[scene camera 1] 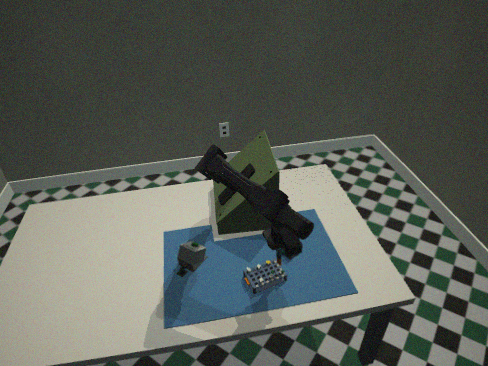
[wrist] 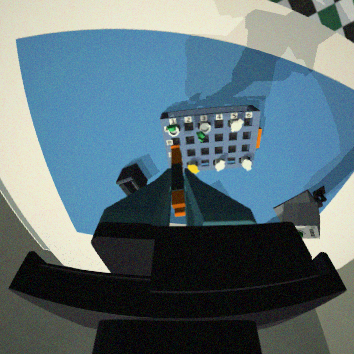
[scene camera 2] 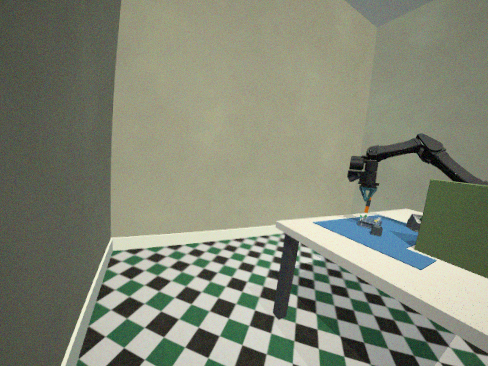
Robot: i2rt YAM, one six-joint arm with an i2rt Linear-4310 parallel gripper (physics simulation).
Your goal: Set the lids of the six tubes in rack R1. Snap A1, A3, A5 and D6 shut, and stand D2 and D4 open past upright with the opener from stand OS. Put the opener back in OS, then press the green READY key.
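Pixels of known places: gripper, fingertip midpoint: point(scene camera 1: 280, 254) point(wrist: 177, 174) point(scene camera 2: 366, 201); arm's base at its link origin: point(scene camera 2: 477, 220).
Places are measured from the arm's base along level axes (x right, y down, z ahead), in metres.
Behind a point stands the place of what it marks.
Rack R1 point(scene camera 1: 255, 285) @(z 0.408, x 0.039, y 0.129 m) point(scene camera 2: 368, 221) @(z 0.367, x -0.040, y 0.119 m) point(wrist: 225, 142) @(z 0.377, x 0.014, y 0.119 m) stands on the blue mat point(scene camera 1: 217, 294) @(z 0.394, x 0.170, y 0.149 m) point(wrist: 88, 105) @(z 0.413, x -0.183, y 0.149 m). In the wrist view, row A holds tubes at A1 point(wrist: 172, 130) @(z 0.399, x -0.058, y 0.095 m) and A3 point(wrist: 204, 127) @(z 0.398, x -0.019, y 0.114 m) with green lids and A5 point(wrist: 237, 124) @(z 0.408, x 0.020, y 0.107 m) with a white lid. Row D holds D2 point(wrist: 192, 168) @(z 0.339, x -0.028, y 0.107 m) with a yellow lid, and D4 point(wrist: 220, 165) @(z 0.347, x 0.011, y 0.107 m) and D6 point(wrist: 246, 163) @(z 0.354, x 0.047, y 0.105 m) with white lids. My gripper point(wrist: 177, 174) @(z 0.393, x -0.051, y 0.020 m) point(scene camera 1: 279, 255) @(z 0.393, x -0.051, y 0.020 m) point(scene camera 2: 368, 197) @(z 0.393, x -0.051, y 0.020 m) is shut on the orange-brown opener point(wrist: 175, 158) @(z 0.389, x -0.053, y 0.051 m) point(scene camera 1: 279, 260) @(z 0.388, x -0.052, y 0.053 m) point(scene camera 2: 367, 208) @(z 0.378, x -0.055, y 0.053 m). The opener's tip hangs over the rack's left edge, just left of D2. The black stand OS point(wrist: 131, 177) @(z 0.314, x -0.118, y 0.110 m) stands empty.
The grey box point(scene camera 1: 192, 255) @(z 0.257, x 0.229, y 0.080 m) point(wrist: 300, 211) @(z 0.248, x 0.208, y 0.108 m) point(scene camera 2: 414, 222) @(z 0.232, x 0.190, y 0.105 m) with the green READY key point(scene camera 1: 194, 244) @(z 0.206, x 0.214, y 0.079 m) stands at the mat's left side. A green wedge panel point(scene camera 1: 257, 152) @(z -0.078, x -0.111, y -0.090 m) on a white base stands behind the arm. The table edge runs close behind the mat.
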